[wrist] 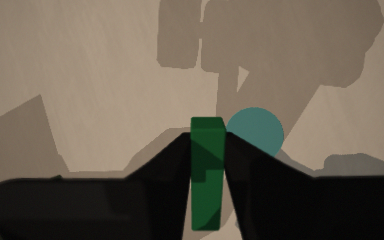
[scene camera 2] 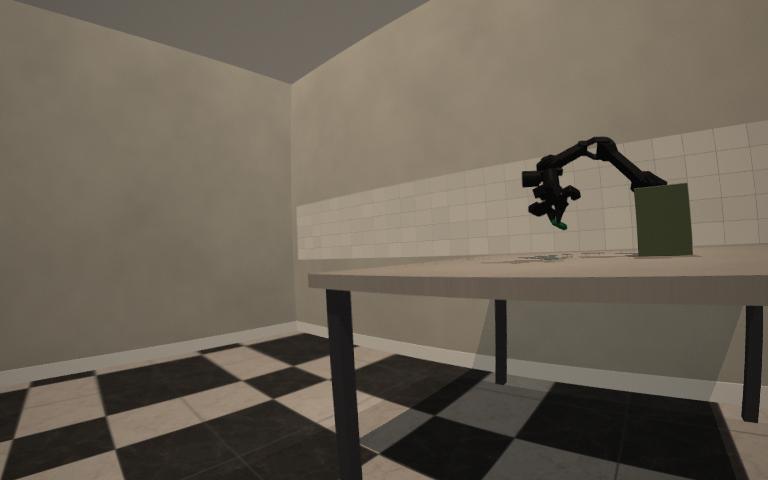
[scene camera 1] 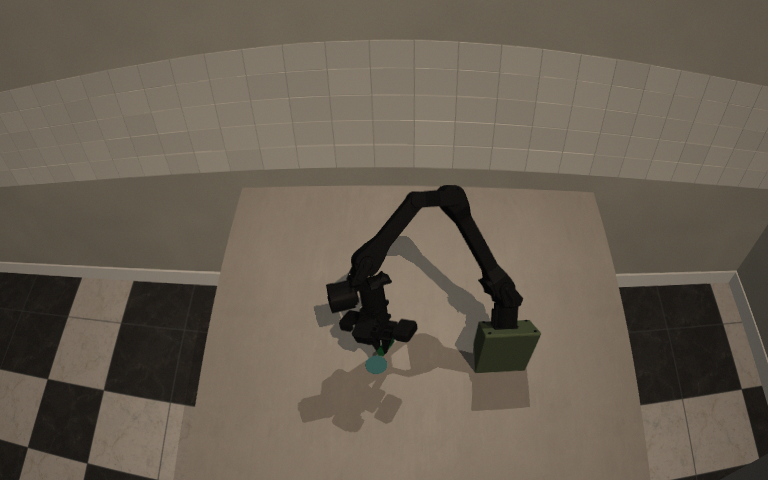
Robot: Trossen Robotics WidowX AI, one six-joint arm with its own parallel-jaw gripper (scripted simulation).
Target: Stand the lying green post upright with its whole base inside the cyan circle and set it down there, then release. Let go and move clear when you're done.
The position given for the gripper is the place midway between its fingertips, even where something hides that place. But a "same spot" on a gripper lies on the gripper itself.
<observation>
gripper: wrist; scene camera 2; scene camera 1 382, 352
same spot on gripper: point(wrist: 134, 200) = point(scene camera 2: 552, 201)
</observation>
